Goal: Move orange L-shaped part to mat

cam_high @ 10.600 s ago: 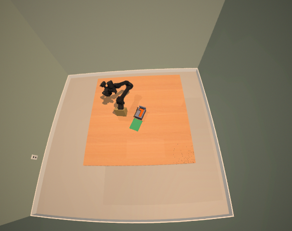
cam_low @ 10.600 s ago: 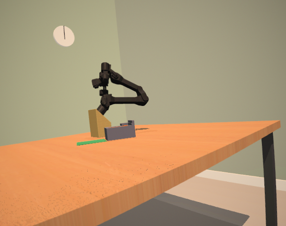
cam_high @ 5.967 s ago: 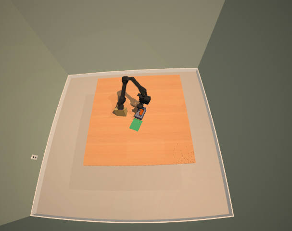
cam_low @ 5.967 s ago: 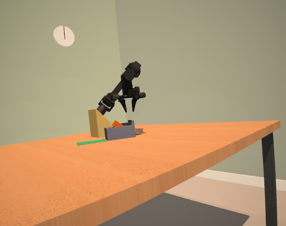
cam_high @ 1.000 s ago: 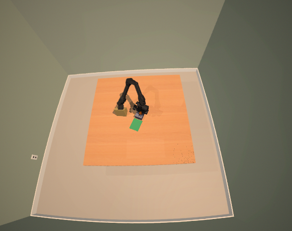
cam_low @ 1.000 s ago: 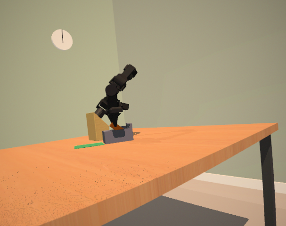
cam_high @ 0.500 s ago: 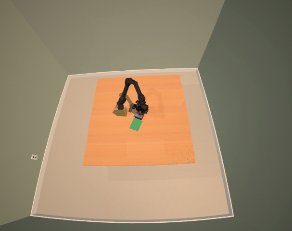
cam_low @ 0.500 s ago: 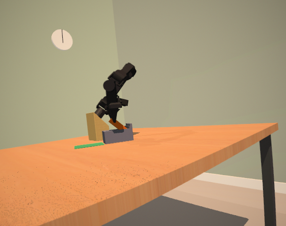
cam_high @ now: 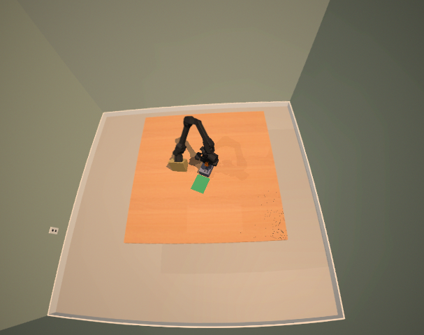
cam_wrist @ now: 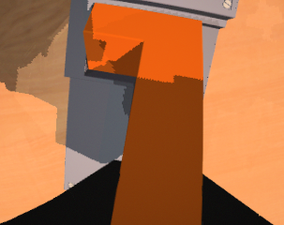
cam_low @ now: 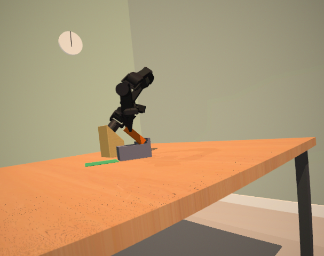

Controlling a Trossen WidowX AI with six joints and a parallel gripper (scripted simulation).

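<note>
The green mat is 80 mm behind my gripper tip, 120 mm to the right of it and 140 mm below it. The rest, counted from my gripper tip: orange L-shaped part (40 mm to the left, 30 mm below).
</note>
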